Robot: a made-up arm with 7 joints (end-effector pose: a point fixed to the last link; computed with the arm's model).
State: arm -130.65 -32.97 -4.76 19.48 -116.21 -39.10 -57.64
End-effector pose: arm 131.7 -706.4 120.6 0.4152 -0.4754 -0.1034 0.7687
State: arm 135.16 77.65 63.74 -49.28 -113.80 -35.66 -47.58
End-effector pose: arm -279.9 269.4 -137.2 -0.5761 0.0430 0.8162 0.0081
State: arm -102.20 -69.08 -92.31 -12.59 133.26 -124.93 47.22
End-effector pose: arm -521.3 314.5 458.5 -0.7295 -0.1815 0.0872 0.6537
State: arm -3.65 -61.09 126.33 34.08 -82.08 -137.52 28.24
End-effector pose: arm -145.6 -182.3 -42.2 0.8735 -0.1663 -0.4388 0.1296
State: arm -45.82 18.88 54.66 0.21 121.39 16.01 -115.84
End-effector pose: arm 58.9 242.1 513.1 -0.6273 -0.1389 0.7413 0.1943
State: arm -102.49 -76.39 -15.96 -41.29 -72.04 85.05 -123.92
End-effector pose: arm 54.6 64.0 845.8 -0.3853 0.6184 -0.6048 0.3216
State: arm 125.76 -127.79 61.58 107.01 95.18 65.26 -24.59
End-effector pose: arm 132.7 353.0 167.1 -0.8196 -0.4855 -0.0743 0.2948
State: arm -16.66 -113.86 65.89 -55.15 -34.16 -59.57 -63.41
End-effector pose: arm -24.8 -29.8 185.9 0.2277 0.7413 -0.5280 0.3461
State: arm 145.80 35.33 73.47 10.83 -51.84 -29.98 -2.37
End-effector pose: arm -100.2 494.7 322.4 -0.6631 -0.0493 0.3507 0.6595
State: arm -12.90 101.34 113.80 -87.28 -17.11 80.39 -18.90
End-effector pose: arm -318.6 -151.0 307.2 -0.3365 -0.7731 0.4837 0.2348
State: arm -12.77 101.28 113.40 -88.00 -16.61 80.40 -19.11
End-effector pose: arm -317.8 -140.4 309.6 -0.3392 -0.7677 0.4903 0.2350
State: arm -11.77 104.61 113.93 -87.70 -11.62 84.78 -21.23
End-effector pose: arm -312.2 -134.6 292.3 -0.3440 -0.7720 0.4959 0.1994
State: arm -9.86 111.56 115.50 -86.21 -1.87 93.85 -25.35
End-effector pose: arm -298.8 -136.1 256.1 -0.3488 -0.7825 0.5008 0.1235
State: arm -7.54 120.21 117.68 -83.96 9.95 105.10 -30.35
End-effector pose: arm -277.7 -144.3 215.4 -0.3494 -0.7881 0.5061 0.0255
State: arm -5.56 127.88 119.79 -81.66 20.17 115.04 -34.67
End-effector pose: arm -255.8 -155.9 184.2 0.3449 0.7855 -0.5099 0.0638
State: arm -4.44 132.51 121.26 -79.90 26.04 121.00 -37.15
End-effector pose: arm -241.4 -167.6 168.1 0.3387 0.7818 -0.5100 0.1185
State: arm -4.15 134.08 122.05 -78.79 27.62 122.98 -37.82
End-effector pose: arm -236.1 -178.1 163.3 0.3338 0.7833 -0.5060 0.1379
